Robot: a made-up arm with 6 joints.
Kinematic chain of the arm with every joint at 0, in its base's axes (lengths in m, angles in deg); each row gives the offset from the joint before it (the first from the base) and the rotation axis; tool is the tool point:
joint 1: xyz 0 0 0.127 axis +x
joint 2: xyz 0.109 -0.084 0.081 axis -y
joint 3: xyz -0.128 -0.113 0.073 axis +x
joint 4: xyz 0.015 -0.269 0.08 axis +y
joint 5: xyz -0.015 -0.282 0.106 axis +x
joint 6: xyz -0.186 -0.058 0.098 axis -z
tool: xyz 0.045 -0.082 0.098
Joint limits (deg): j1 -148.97..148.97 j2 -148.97..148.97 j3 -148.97..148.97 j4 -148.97..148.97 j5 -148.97..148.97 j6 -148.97..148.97
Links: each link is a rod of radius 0.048 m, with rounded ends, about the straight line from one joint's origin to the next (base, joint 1, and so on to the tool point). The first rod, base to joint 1, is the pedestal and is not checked.
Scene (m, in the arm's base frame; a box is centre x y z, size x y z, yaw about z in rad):
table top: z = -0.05
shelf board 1: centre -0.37 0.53 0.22 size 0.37 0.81 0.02 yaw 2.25
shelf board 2: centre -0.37 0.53 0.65 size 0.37 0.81 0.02 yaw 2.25
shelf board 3: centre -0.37 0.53 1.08 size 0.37 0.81 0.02 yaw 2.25
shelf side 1: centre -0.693 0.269 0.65 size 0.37 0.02 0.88 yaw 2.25
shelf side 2: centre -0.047 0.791 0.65 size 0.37 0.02 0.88 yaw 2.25
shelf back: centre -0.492 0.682 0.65 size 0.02 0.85 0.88 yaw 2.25
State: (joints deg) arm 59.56 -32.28 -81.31 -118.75 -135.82 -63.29
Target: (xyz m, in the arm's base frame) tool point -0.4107 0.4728 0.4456
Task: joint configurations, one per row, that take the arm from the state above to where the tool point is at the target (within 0.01 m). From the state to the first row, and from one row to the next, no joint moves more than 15 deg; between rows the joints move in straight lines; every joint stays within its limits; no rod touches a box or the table.
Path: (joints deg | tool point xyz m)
1: 45.90 -21.23 -89.66 -115.01 -130.03 -62.36 | 0.1851 -0.5315 0.3270
2: 32.24 -10.18 -98.02 -111.27 -124.25 -61.44 | 0.0726 -0.4349 0.4740
3: 18.58 0.87 -106.37 -107.53 -118.46 -60.51 | -0.0396 -0.2905 0.5567
4: 4.92 11.92 -114.72 -103.79 -112.68 -59.58 | -0.1427 -0.1306 0.5610
5: -8.75 22.97 -123.08 -100.06 -106.89 -58.66 | -0.2272 0.0090 0.4886
6: -22.41 34.02 -131.43 -96.32 -101.11 -57.73 | -0.2840 0.0965 0.3578
7: -28.76 28.45 -127.16 -92.12 -88.77 -51.08 | -0.3295 0.1232 0.3722
8: -35.11 22.89 -122.88 -87.92 -76.43 -44.44 | -0.3724 0.1746 0.3921
9: -41.45 17.32 -118.61 -83.72 -64.10 -37.79 | -0.4051 0.2519 0.4142
10: -47.80 11.76 -114.34 -79.52 -51.76 -31.15 | -0.4203 0.3532 0.4337
11: -54.15 6.19 -110.06 -75.32 -39.43 -24.50 | -0.4107 0.4728 0.4457

